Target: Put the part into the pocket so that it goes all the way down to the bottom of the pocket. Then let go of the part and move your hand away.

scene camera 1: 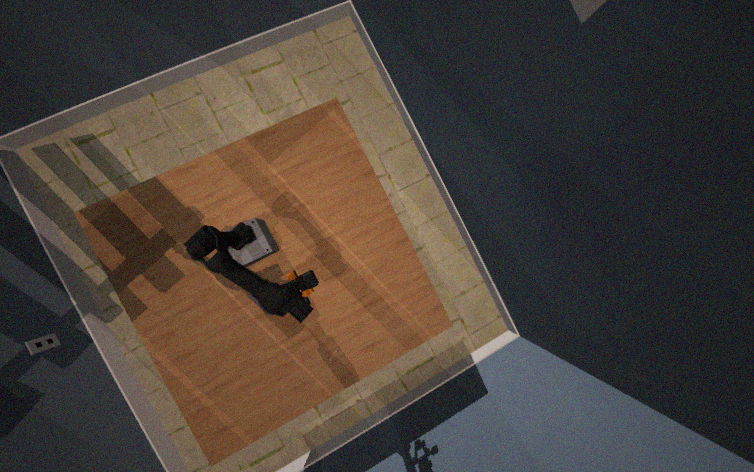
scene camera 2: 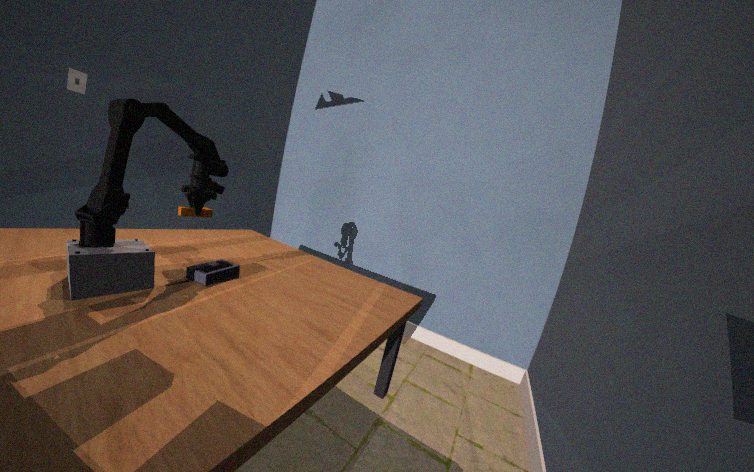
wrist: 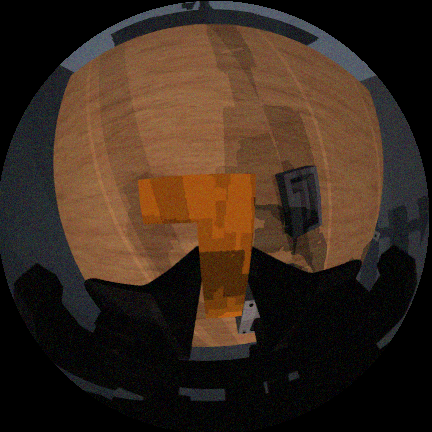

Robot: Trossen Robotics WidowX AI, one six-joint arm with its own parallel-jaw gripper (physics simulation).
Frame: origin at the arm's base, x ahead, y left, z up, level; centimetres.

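Seen in the pictures: gripper, fingertip midpoint: (scene camera 1: 297, 284) (scene camera 2: 195, 214) (wrist: 221, 249); arm's base, link origin: (scene camera 1: 246, 235) (scene camera 2: 96, 244).
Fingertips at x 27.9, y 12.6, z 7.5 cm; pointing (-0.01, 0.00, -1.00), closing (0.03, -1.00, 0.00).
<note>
Offsets run from my fingertips to a thing's top centre. Level surfaces: height alone.
An orange L-shaped part {dx -0.1, dy +1.5, dz +2.4 cm} (scene camera 1: 308, 291) (scene camera 2: 185, 211) (wrist: 225, 200) is held level, well above the table. My gripper (scene camera 1: 300, 286) (scene camera 2: 196, 212) (wrist: 221, 249) is shut on one leg of it; the other leg sticks out to the left past the fingers in the wrist view. The dark block with the pocket {dx +1.0, dy -19.1, dz -14.3 cm} (scene camera 2: 223, 273) (wrist: 295, 226) lies on the table, lower than the part. In the wrist view it is to the right of the part, apart from it, with its pocket opening facing up. In scene camera 1 the arm hides most or all of the block.
The arm's grey base box (scene camera 1: 260, 248) (scene camera 2: 111, 273) (wrist: 248, 315) stands on the wooden table {dz -17.9 cm} (scene camera 1: 333, 166) (scene camera 2: 289, 333) (wrist: 175, 100) near the block. Dark shadows cross the table top and partly darken the block. The table's edge and a leg (scene camera 2: 391, 359) show in scene camera 2.
</note>
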